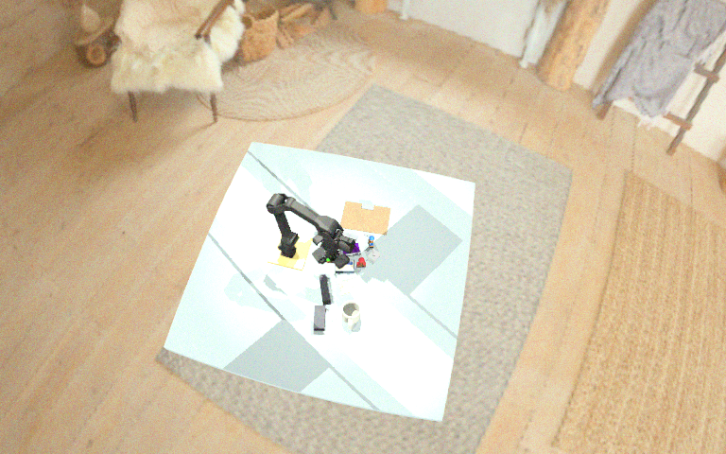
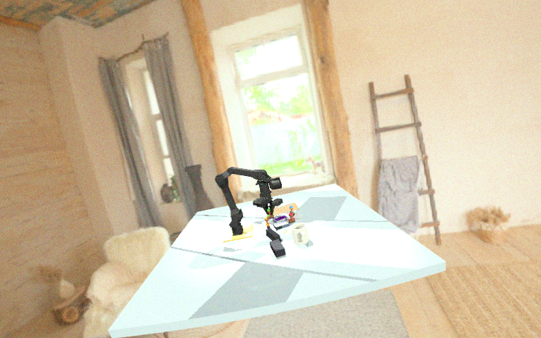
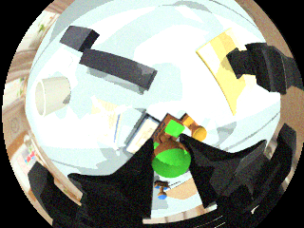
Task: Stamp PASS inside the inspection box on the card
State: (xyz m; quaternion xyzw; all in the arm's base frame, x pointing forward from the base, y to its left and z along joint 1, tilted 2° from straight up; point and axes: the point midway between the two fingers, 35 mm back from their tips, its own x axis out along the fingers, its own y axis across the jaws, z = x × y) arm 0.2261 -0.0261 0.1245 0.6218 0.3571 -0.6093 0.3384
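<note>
Right now the orange-knobbed stamp is 3 cm behind my gripper tip, 6 cm to the left of it and 8 cm below it. Round my gripper tip: green-knobbed stamp: right at my gripper tip; then cream card: 11 cm ahead, 5 cm to the right, 10 cm below; then red-knobbed stamp: 12 cm ahead, 6 cm to the left, 8 cm below.
</note>
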